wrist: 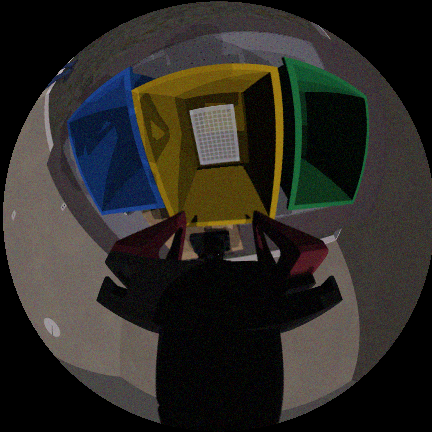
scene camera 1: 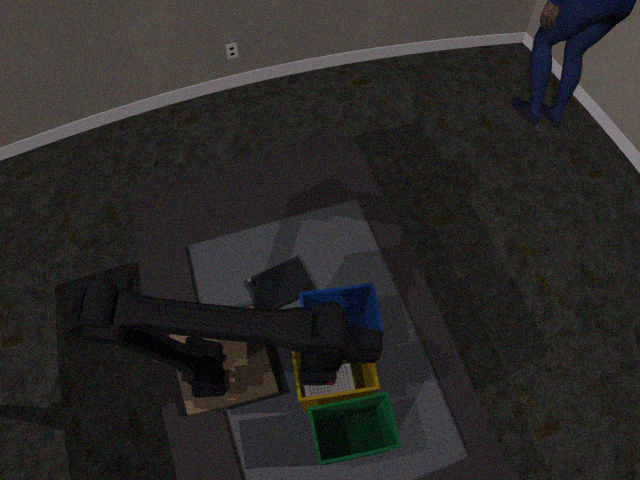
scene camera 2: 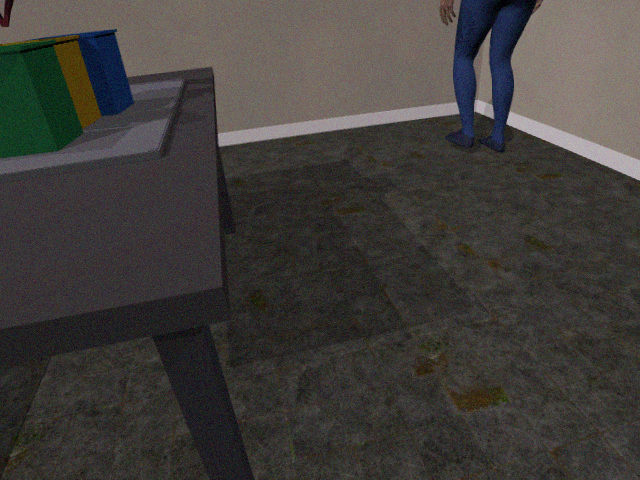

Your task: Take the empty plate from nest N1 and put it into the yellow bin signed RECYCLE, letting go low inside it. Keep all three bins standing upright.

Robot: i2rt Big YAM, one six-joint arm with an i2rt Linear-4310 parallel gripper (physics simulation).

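Where they show: gripper, fingertip midpoint: (wrist: 218,216) (scene camera 1: 313,367); arm's base at its link origin: (wrist: 210,240) (scene camera 1: 207,374).
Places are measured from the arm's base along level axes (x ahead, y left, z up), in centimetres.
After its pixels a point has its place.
Observation:
The white gridded plate (scene camera 1: 343,379) {x 34.9, y -5.2, z -1.3 cm} (wrist: 216,134) {x 31.1, y -5.7, z -1.0 cm} lies on the floor of the yellow bin (scene camera 1: 371,376) {x 40.3, y -8.5, z 11.5 cm} (scene camera 2: 77,77) {x 40.6, y -5.3, z 7.3 cm} (wrist: 225,192) {x 23.8, y -6.6, z 9.4 cm}, apart from my fingers. My gripper (scene camera 1: 324,382) (wrist: 218,216) {x 27.4, y -6.2, z 18.5 cm} is partly open and empty. Its red fingertips hang above the yellow bin near its rim on the arm's side; a bit of red finger shows above the bins in scene camera 2. The yellow bin stands upright between the blue bin (scene camera 1: 366,307) {x 43.7, y 12.1, z 3.5 cm} (scene camera 2: 105,72) {x 44.0, y 1.2, z 7.0 cm} (wrist: 95,165) {x 34.2, y 12.7, z 12.2 cm} and the green bin (scene camera 1: 374,426) {x 40.8, y -18.8, z -2.3 cm} (scene camera 2: 31,103) {x 41.5, y -26.0, z 6.3 cm} (wrist: 325,185) {x 26.0, y -22.9, z 11.4 cm}, both upright. The RECYCLE sign and nest N1 cannot be made out.
A wooden board (scene camera 1: 253,379) {x 12.0, y -2.3, z -0.5 cm} lies on the arm's side of the bins, partly under the arm. A dark flat panel (scene camera 1: 281,284) {x 22.2, y 24.5, z -1.4 cm} lies near the blue bin. The table (scene camera 2: 118,222) {x 64.7, y -55.4, z -3.9 cm} has an open edge beyond the bins. A person in blue (scene camera 1: 540,72) (scene camera 2: 465,67) stands by the wall.

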